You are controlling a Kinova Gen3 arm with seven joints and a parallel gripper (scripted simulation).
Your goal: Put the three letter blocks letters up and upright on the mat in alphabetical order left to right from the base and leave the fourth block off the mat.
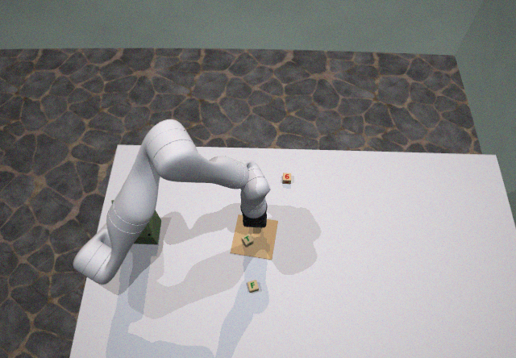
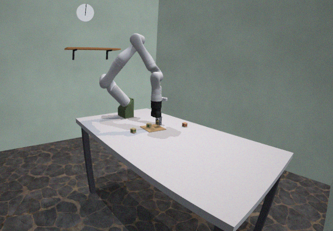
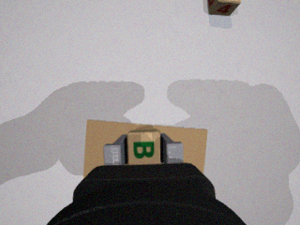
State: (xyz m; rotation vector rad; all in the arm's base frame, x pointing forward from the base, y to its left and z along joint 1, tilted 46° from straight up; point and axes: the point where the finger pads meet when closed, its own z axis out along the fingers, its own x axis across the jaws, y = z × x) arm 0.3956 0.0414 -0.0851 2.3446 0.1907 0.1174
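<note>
Now: the tan mat 5 cm to the right of my hand and 3 cm below it. Also, from my hand: 6 block (8 cm ahead, 18 cm to the left, 2 cm below); B block (right at my hand); F block (3 cm ahead, 22 cm to the right, 2 cm below).
</note>
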